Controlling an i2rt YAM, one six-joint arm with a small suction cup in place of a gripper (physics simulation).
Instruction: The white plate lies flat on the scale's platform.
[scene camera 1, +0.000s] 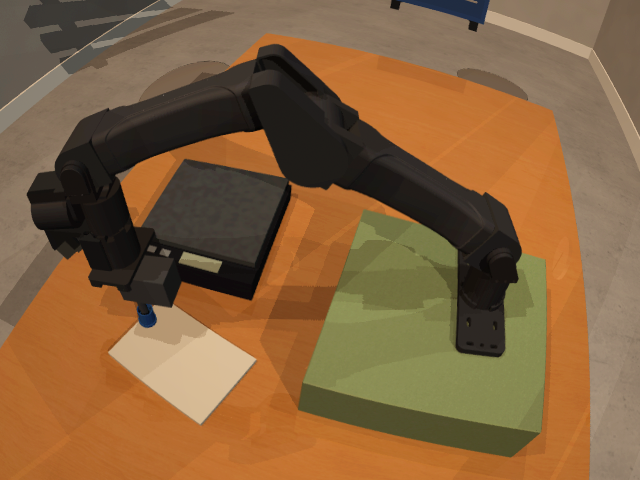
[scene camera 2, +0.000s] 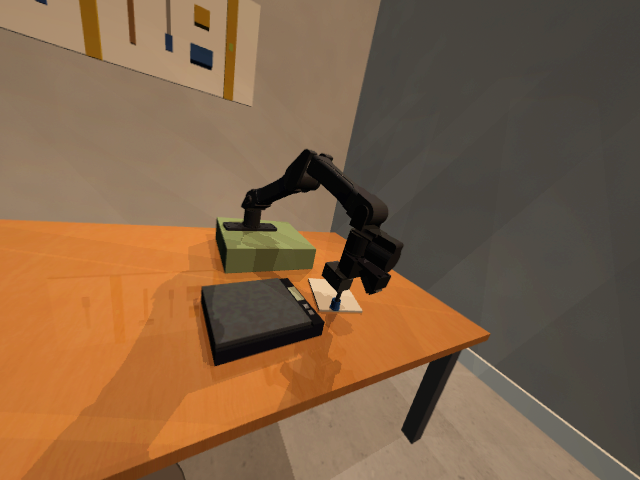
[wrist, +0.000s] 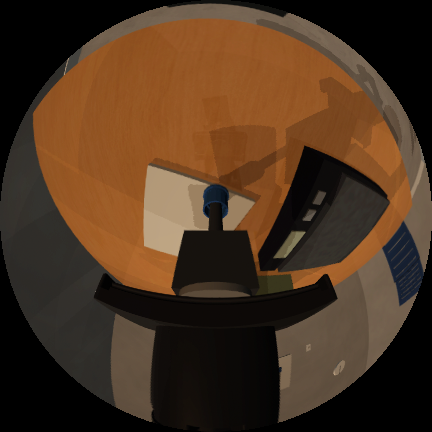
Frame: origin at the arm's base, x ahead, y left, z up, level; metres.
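Where they show: hand at its tool point: (scene camera 1: 150, 323) (scene camera 2: 333, 309) (wrist: 215, 192); arm's base at its link origin: (scene camera 1: 479, 296) (scene camera 2: 250, 227).
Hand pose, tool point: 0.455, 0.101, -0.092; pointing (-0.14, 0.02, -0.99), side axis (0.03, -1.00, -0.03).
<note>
Things, the pixels of their top centre, and the offset from my tool point, as dx, dy, dz. Level surfaces: height alone.
- white plate at its top centre: (scene camera 1: 178, 356) (wrist: 184, 229) (scene camera 2: 333, 293) -0.063, +0.045, +0.008
- orange table at its surface level: dz +0.001
- black scale at its top centre: (scene camera 1: 210, 211) (wrist: 340, 238) (scene camera 2: 261, 301) -0.035, -0.206, +0.046
The white plate (scene camera 1: 190, 367) (scene camera 2: 318, 295) (wrist: 169, 201) is a thin square sheet lying flat on the orange table (scene camera 1: 424, 129), just in front of the scale's display side. The black scale (scene camera 1: 216, 211) (scene camera 2: 252, 310) (wrist: 346, 225) stands beside it, and its dark platform is bare. My gripper is a blue suction cup (scene camera 1: 146, 316) (scene camera 2: 334, 306) (wrist: 215, 199). It presses down on the plate near the corner closest to the scale. The plate is not raised off the table.
The arm stands on a green block (scene camera 1: 413, 361) (scene camera 2: 269, 248) to the right of the scale. The table's edge (scene camera 2: 413, 361) runs close behind the plate. A blue object (scene camera 1: 454, 10) stands on the floor beyond the table.
</note>
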